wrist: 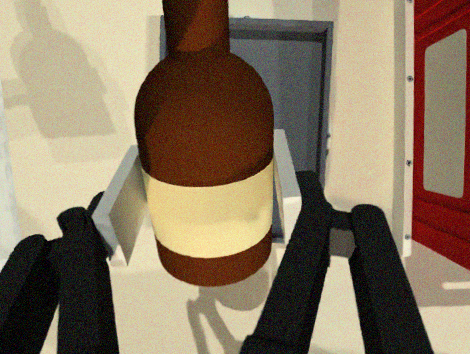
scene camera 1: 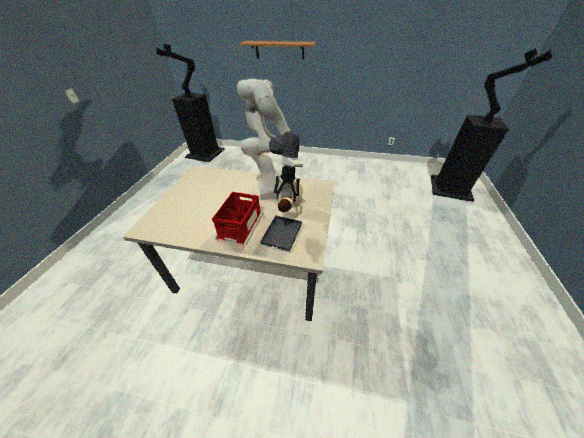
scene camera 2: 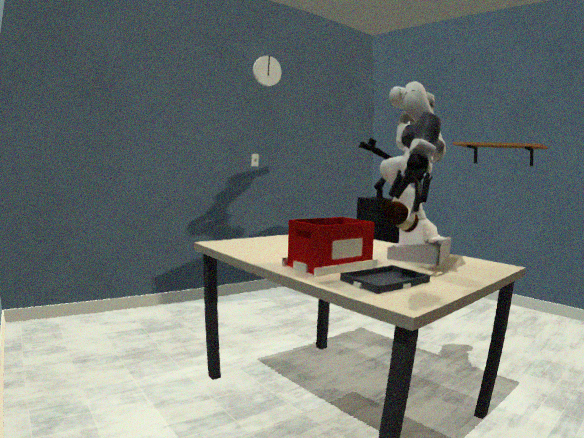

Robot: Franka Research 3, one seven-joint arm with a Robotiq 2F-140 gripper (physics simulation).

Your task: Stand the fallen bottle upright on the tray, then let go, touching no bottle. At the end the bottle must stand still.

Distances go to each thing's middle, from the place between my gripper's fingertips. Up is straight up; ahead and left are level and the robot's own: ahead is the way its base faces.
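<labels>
Brown bottle (wrist: 203, 117): 10 mm ahead of my hand and 10 mm above it. Dark tray (wrist: 289, 63): 20 mm ahead of my hand, 20 mm to the right of it, 210 mm below it.
</labels>
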